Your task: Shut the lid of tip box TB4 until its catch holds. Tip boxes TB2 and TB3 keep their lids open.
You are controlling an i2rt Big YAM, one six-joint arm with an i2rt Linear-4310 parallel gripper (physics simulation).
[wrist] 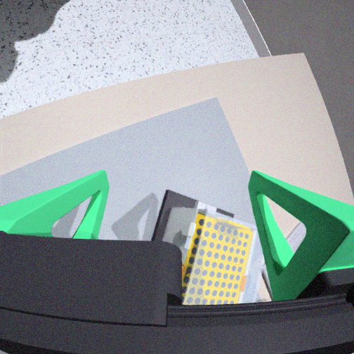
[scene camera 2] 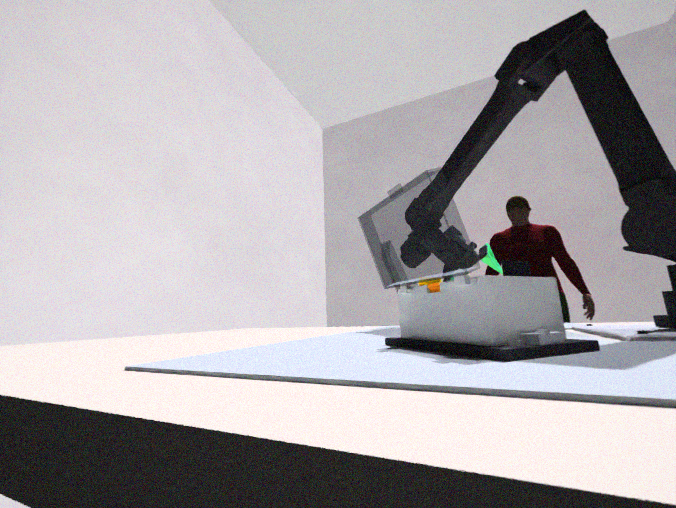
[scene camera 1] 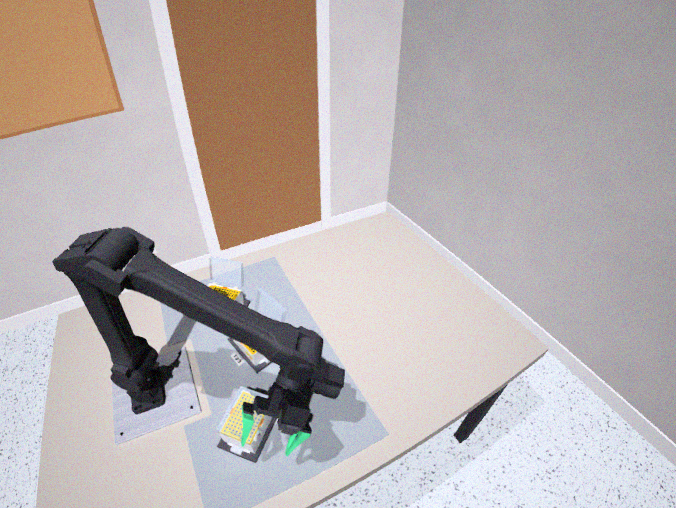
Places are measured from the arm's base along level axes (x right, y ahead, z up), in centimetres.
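Where they show: gripper, between the fingertips: (scene camera 1: 264, 450); arm's base, origin of its link: (scene camera 1: 148, 391).
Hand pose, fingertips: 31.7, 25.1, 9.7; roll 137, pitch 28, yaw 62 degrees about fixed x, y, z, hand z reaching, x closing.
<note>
Each offset is from my fingertips to the centre of the thing, as dx, dy, dz. "pt": to the spot under its first point. Level surfaces: height alone.
TB4 @[-11.9, -2.2, -6.2] (scene camera 1: 232, 426) (wrist: 220, 260) is the front box, with a yellow rack on a dark base. Its clear lid appears to lie low over the rack; whether its catch holds cannot be told. My gripper (scene camera 1: 266, 448) (scene camera 2: 475, 275) (wrist: 178, 178) is open and empty above TB4's side. In scene camera 1, one green finger overlaps the box and the other is to its right. Two boxes farther back, the middle one @[pt -26.9, +6.5, -9.2] (scene camera 1: 259, 364) and the far one @[-53.5, +2.2, -3.7] (scene camera 1: 225, 292), have clear lids standing open. In scene camera 2, a white box @[-52.6, +1.4, -6.8] (scene camera 2: 480, 311) has its lid @[pt -58.8, +8.2, +1.3] (scene camera 2: 390, 229) tilted open; its label is hidden.
The boxes stand on a blue-grey mat @[dz -10.1] (scene camera 1: 349, 415) (scene camera 2: 262, 363) (wrist: 190, 135) on the beige table @[dz -10.4] (scene camera 1: 415, 305). My forearm passes over the middle box. The arm's base plate (scene camera 1: 174, 409) lies left of the mat. A person (scene camera 2: 524, 245) in red stands beyond the table.
</note>
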